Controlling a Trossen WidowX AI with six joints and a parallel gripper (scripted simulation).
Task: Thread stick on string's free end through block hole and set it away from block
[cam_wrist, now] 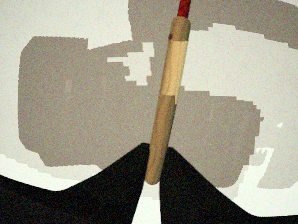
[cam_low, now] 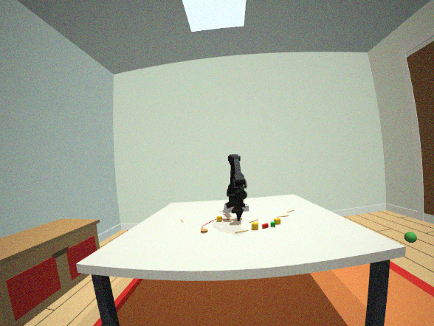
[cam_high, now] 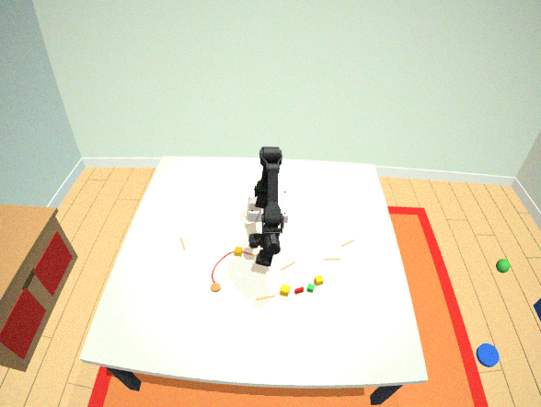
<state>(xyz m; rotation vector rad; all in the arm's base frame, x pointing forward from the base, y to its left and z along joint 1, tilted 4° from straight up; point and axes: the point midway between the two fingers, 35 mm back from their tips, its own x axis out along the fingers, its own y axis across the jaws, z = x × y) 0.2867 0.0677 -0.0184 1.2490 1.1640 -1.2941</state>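
The thin wooden stick lies 40 mm to the right of my gripper tip and 10 mm above it. The rest, counted from my gripper tip: green block (130 mm ahead, 200 mm to the left, 10 mm above); then red block (150 mm ahead, 160 mm to the left, 10 mm above); then yellow block (10 mm behind, 120 mm to the right, 20 mm above).
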